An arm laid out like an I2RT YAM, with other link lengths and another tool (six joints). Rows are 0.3 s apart.
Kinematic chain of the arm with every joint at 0, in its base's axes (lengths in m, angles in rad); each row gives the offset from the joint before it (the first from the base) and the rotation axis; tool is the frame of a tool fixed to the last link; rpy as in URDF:
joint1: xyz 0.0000 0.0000 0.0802 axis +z
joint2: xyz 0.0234 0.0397 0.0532 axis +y
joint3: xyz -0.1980 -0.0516 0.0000 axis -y
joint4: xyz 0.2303 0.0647 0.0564 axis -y
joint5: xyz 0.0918 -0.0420 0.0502 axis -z
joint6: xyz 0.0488 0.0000 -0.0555 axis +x
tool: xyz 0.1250 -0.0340 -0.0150 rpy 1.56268 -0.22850 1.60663
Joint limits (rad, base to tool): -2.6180..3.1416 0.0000..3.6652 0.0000..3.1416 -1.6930..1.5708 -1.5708..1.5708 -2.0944..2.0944
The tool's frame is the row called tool.
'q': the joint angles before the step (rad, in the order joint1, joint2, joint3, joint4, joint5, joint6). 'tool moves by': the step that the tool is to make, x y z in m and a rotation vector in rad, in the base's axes. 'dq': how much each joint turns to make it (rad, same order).
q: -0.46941 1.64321 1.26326 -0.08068 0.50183 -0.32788
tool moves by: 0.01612 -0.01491 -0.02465 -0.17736 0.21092 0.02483
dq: 0.01259 0.16368 -0.01258 0.21059 0.09803 -0.27429
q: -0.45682 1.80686 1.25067 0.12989 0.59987 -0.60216
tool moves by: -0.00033 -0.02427 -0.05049 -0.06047 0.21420 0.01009
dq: -0.04196 0.18007 0.01526 0.11369 0.01984 -0.19455
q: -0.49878 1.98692 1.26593 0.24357 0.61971 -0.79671
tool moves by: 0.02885 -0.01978 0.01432 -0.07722 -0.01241 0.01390
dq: -0.00686 0.13808 0.16556 0.06713 0.00687 -0.07973
